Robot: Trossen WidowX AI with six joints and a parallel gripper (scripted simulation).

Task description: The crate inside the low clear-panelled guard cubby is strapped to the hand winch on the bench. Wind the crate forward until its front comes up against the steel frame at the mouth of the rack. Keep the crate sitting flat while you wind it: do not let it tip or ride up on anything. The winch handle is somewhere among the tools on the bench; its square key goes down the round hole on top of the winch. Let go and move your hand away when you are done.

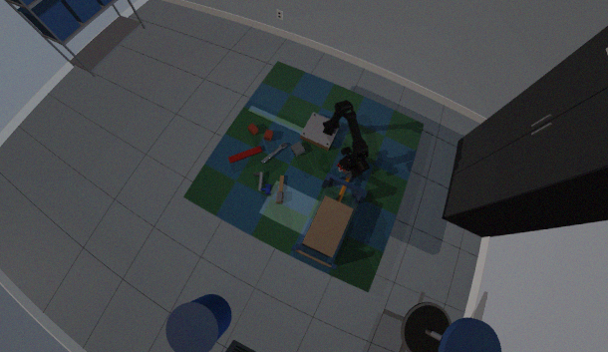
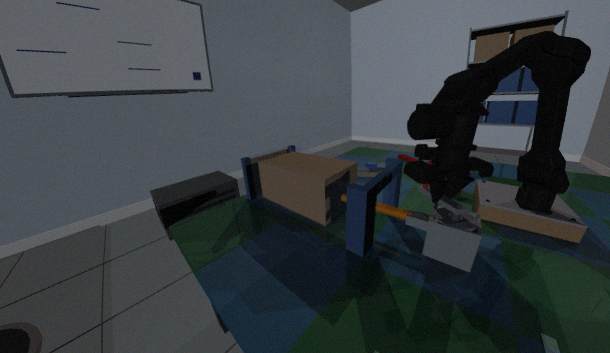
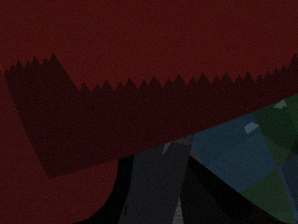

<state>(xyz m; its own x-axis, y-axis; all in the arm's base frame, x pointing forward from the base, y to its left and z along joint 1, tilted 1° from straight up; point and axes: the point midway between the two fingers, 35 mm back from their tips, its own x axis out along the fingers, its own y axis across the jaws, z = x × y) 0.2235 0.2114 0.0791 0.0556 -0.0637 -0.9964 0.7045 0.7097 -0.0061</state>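
Now: the red knob 50 mm above my gripper tip, 40 mm to the right of it and 40 mm ahead of it. Also, from my gripper tip: grey crank arm: 20 mm above, 10 mm to the right, 10 mm ahead; blue steel frame: 120 mm ahead, 30 mm to the left, 10 mm above; grey winch: 70 mm below, 50 mm behind, 30 mm to the left.
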